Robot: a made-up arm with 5 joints.
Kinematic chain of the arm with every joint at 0, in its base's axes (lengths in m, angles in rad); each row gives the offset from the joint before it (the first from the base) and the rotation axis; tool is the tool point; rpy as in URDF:
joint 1: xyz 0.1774 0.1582 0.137 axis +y
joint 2: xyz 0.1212 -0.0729 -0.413 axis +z
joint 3: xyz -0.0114 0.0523 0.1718 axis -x
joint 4: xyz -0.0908 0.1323 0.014 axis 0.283 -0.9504 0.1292
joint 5: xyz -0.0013 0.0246 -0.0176 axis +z
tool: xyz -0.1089 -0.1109 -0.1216 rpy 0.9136 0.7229 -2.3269
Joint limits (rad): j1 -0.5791..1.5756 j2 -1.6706..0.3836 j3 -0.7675..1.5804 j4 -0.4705..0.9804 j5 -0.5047..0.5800
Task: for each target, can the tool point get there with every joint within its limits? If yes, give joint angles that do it. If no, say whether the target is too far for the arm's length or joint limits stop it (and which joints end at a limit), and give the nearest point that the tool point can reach.
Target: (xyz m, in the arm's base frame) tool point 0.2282 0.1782 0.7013
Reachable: no: joint limits stop it (at a limit: joint 1, joint 3, joint 4, joint 5) | nearest point -0.0177 0.1309 0.3531 | short by 0.429 m
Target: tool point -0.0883 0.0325 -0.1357
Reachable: yes | joints 0.9378 -0.1811 1.1076 0.8526 0.1542
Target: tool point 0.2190 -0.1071 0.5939
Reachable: no: joint limits stop it (at a limit: joint 1, joint 2, joint 3, joint 4, joint 5) | nearest point -0.0177 0.1233 0.3540 | short by 0.408 m
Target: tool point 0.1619 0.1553 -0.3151
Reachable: yes | joints 0.3464 -1.3528 0.5418 0.8361 0.0213
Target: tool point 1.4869 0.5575 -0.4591
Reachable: no: too far | nearest point 0.6592 0.2344 -0.0823 | short by 0.965 m
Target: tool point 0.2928 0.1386 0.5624
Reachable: no: joint limits stop it (at a limit: joint 1, joint 2, joint 3, joint 4, joint 5) | nearest point -0.0177 0.1233 0.3540 | short by 0.374 m
